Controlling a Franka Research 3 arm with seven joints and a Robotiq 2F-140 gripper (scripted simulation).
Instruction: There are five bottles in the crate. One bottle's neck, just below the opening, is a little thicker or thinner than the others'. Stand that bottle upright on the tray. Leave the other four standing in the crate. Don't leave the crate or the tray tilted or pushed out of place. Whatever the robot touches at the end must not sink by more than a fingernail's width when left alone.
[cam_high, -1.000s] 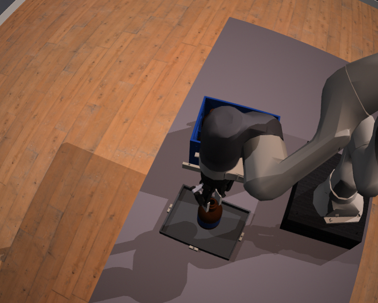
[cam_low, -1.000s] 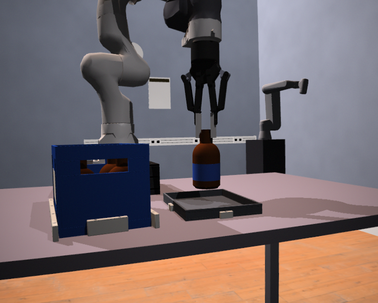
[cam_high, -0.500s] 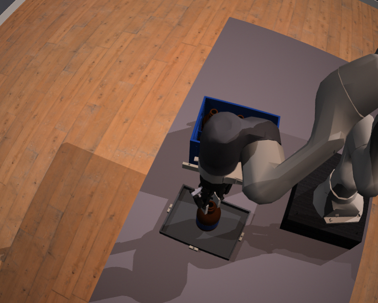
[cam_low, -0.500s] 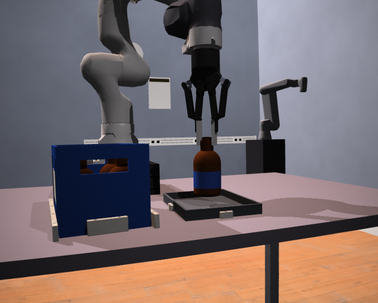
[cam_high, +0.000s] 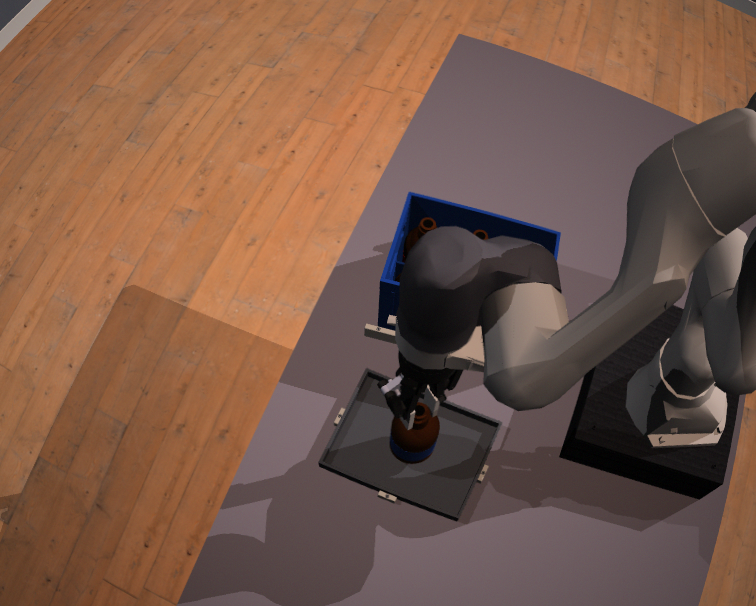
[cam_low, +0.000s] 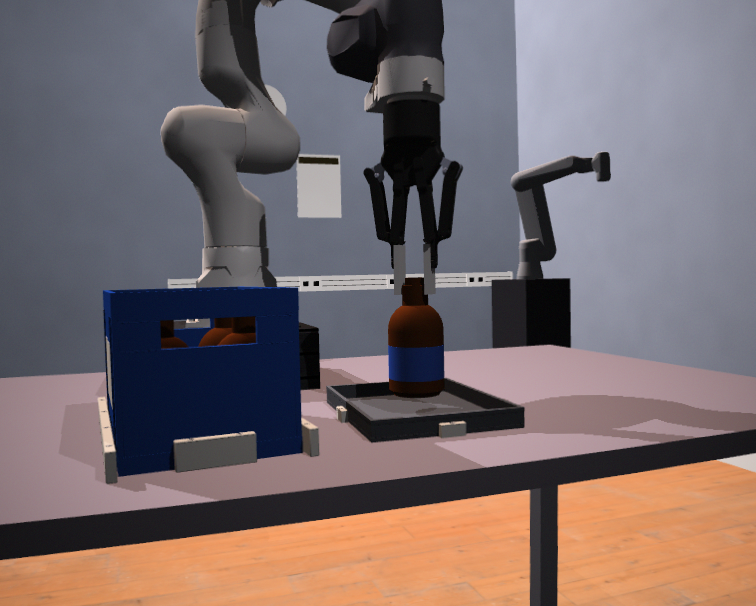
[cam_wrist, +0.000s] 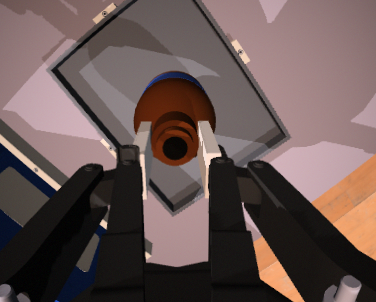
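My gripper is now 9 cm above the bottle. The rest, counted from my hand: crate 29 cm to the right, 11 cm below, 3 cm behind; dark tray 18 cm below.
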